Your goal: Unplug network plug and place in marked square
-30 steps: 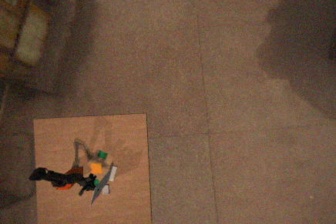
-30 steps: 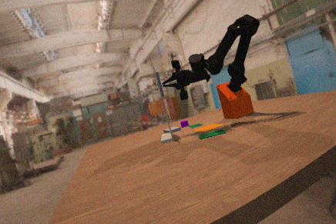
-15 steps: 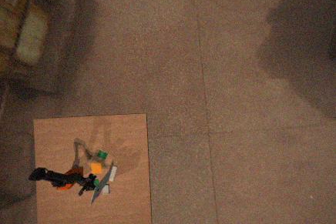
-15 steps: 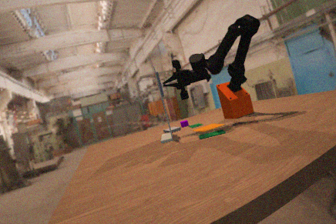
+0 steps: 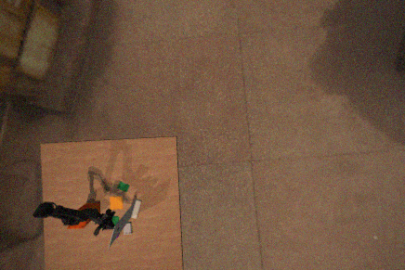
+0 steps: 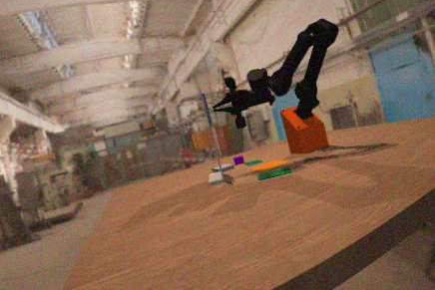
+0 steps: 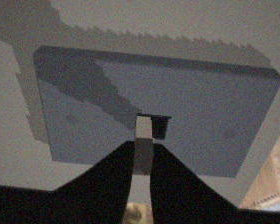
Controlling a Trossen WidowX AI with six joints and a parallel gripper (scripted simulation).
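The orange marked square is 140 mm behind my gripper tip, 60 mm to the left of it and 250 mm below it. Round my gripper tip: grey network plug 10 mm ahead; then purple block 150 mm behind, 220 mm to the right, 240 mm below; then thin upright panel 30 mm ahead, 10 mm to the right, 100 mm below.
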